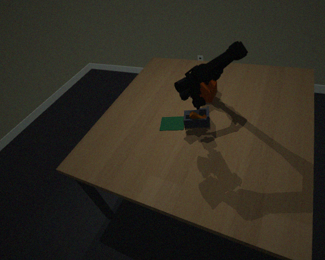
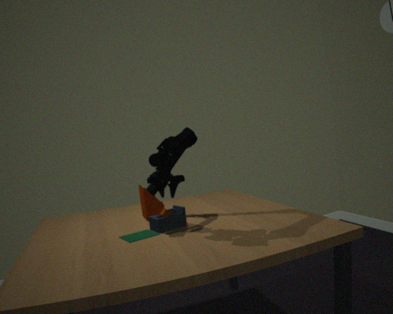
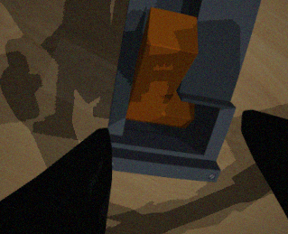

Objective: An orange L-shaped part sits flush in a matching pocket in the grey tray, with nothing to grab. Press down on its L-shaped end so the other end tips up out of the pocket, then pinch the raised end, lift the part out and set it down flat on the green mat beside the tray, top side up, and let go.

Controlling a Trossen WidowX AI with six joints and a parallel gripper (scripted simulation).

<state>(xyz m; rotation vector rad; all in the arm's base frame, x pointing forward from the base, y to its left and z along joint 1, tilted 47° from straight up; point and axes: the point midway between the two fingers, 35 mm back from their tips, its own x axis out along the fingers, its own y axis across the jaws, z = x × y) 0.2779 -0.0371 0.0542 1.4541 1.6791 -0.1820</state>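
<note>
Now: gripper tip 10 cm above the orange L-shaped part, 2 cm past it and 1 cm to the right of it. Also, from my gripper tip: green mat: 16 cm to the right, 16 cm below, 2 cm ahead.
</note>
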